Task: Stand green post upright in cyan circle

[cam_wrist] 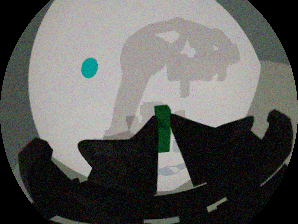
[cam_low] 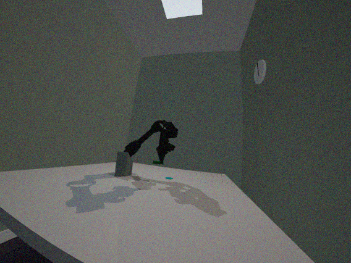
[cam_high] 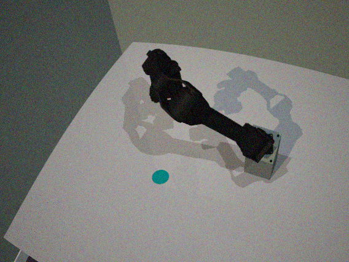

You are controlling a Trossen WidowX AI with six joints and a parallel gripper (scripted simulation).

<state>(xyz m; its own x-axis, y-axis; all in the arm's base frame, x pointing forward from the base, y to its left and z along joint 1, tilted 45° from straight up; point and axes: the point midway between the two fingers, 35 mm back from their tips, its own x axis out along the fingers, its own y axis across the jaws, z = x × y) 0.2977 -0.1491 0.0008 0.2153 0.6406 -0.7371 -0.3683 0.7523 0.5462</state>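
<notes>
Now: the green post 20 mm behind my gripper tip and 10 mm to the right of it. Round my gripper tip: cyan circle: 30 mm ahead, 200 mm to the left, 140 mm below.
</notes>
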